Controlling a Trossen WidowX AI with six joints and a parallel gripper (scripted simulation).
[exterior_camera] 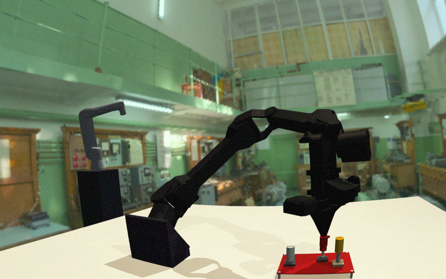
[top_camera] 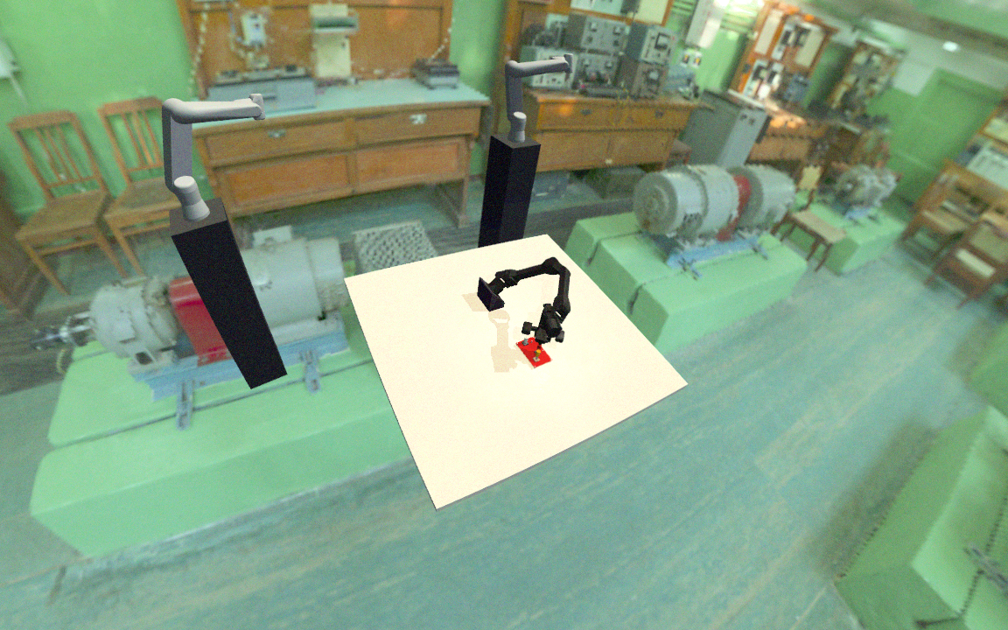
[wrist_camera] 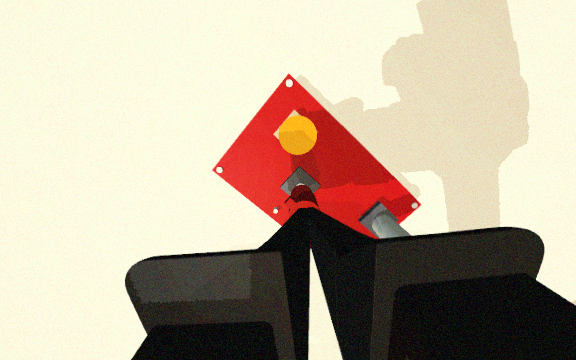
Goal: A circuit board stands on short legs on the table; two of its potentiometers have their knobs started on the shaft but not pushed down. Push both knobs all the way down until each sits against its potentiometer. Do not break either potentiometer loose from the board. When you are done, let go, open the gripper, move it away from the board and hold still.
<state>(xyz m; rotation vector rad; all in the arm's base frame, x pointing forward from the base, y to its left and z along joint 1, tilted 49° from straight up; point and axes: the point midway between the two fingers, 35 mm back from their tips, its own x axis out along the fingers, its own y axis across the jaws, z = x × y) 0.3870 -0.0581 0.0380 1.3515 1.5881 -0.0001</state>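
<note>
My gripper tip is 10 mm above the red knob. Also, from my gripper tip: grey knob 70 mm behind, 30 mm below, 20 mm to the right.
</note>
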